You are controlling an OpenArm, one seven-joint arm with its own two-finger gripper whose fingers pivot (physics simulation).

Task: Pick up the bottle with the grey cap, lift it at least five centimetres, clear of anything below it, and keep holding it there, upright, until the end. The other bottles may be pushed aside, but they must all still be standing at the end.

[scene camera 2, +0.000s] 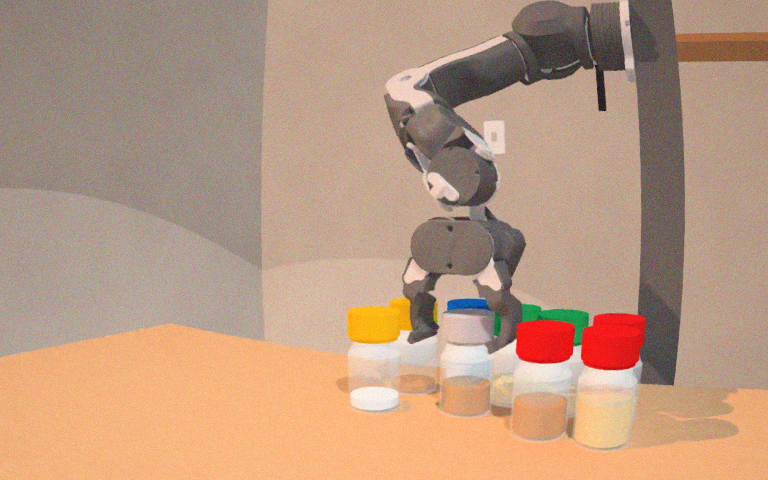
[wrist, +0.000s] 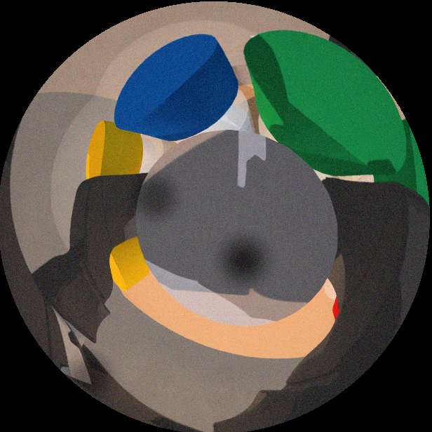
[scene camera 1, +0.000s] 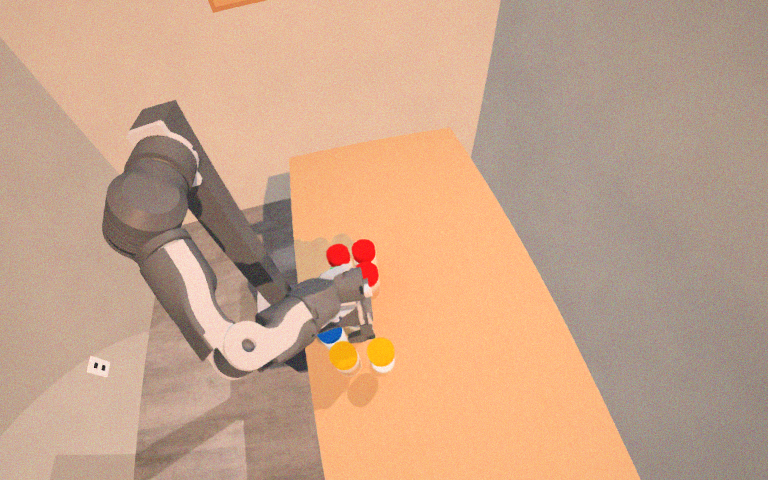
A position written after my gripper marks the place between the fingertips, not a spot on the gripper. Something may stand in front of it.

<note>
I see my gripper (scene camera 2: 460, 344), a blue-capped bottle (wrist: 186, 87), a grey-capped bottle (scene camera 2: 466, 369), a green-capped bottle (scene camera 2: 506, 360) and a green-capped bottle (scene camera 2: 580, 319).
The grey-capped bottle shows as well in the wrist view (wrist: 235, 226). My gripper shows as well in the wrist view (wrist: 225, 228) and in scene camera 1 (scene camera 1: 360, 319).
</note>
